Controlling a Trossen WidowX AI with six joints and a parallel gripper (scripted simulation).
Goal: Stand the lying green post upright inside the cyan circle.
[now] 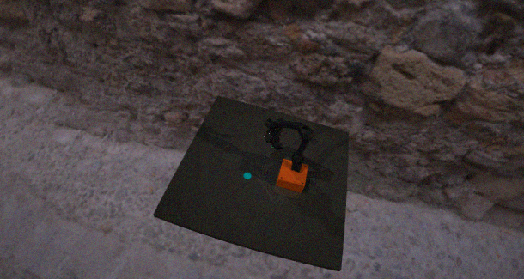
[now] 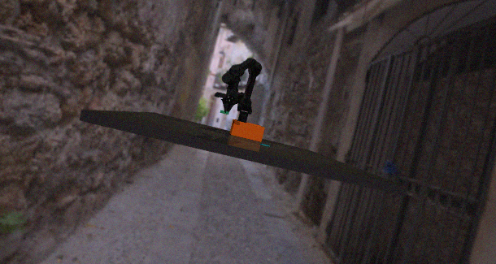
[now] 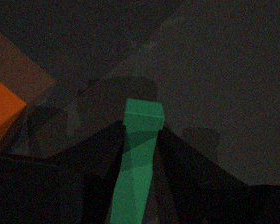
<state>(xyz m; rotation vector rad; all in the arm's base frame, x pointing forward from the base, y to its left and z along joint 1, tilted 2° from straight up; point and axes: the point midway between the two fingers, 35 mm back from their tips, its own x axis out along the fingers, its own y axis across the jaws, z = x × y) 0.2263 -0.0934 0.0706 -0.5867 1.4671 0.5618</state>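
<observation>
Right now my gripper tip is 26 cm to the right of the cyan circle, 12 cm above it and 9 cm short of it. From my gripper tip the other things lie so: green post: 1 cm to the right, 1 cm behind.
</observation>
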